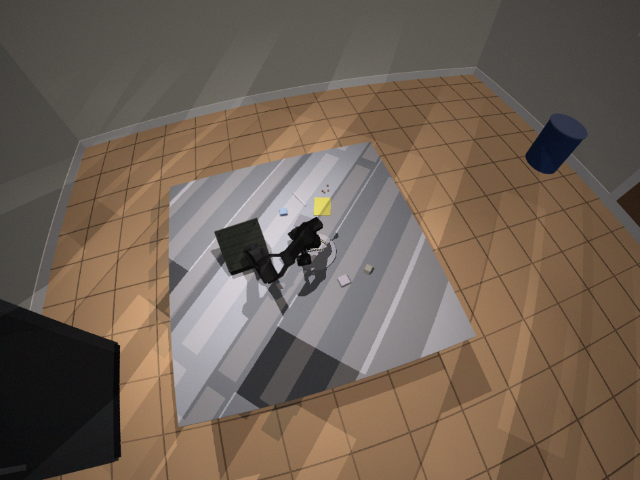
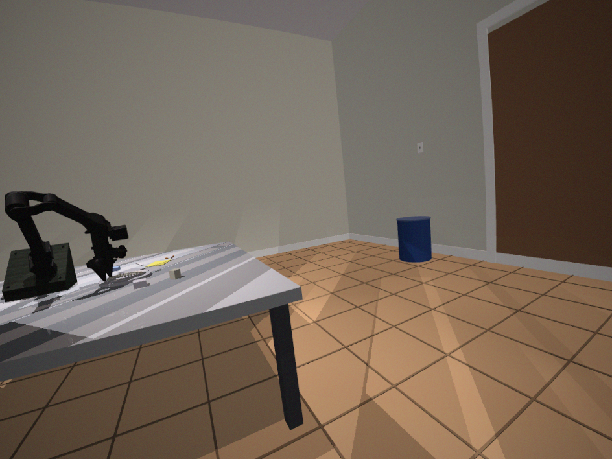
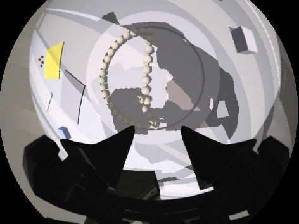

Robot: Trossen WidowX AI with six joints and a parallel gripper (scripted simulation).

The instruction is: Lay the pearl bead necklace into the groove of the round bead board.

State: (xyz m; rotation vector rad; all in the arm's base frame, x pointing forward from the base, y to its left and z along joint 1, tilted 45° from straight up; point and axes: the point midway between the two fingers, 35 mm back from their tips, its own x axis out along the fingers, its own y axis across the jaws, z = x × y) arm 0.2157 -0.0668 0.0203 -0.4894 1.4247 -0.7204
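My gripper tip is 7 cm short of the round bead board and 1 cm above it. Also, from my gripper tip: grey card 8 cm ahead, 18 cm to the left, 2 cm below; then blue block 1 cm behind, 28 cm to the left, 1 cm below; then white block 13 cm ahead, 19 cm to the right, 1 cm below.
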